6 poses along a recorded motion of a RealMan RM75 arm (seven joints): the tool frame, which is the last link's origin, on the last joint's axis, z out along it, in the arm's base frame.
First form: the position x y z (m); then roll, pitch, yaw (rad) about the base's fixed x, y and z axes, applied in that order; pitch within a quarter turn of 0, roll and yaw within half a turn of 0.
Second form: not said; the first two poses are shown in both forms.
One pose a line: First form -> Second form
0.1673 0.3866 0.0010 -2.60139 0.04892 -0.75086 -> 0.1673 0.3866 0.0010; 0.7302 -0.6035 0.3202; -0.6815 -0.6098 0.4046; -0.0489 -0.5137 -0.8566
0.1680 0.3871 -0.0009 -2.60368 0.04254 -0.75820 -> 0.1680 0.3871 -0.0009; 0.7254 -0.6063 0.3258; -0.6870 -0.6086 0.3971; -0.0425 -0.5119 -0.8580
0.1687 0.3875 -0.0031 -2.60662 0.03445 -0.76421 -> 0.1687 0.3875 -0.0031; 0.7215 -0.6080 0.3314; -0.6916 -0.6089 0.3886; -0.0344 -0.5095 -0.8598
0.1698 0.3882 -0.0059 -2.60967 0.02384 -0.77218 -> 0.1698 0.3882 -0.0059; 0.7162 -0.6100 0.3391; -0.6975 -0.6090 0.3777; -0.0238 -0.5070 -0.8616
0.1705 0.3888 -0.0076 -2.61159 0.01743 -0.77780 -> 0.1705 0.3888 -0.0076; 0.7124 -0.6117 0.3440; -0.7016 -0.6085 0.3707; -0.0174 -0.5055 -0.8627
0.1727 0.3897 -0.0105 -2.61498 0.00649 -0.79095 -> 0.1727 0.3897 -0.0105; 0.7032 -0.6170 0.3534; -0.7110 -0.6056 0.3574; -0.0065 -0.5026 -0.8645
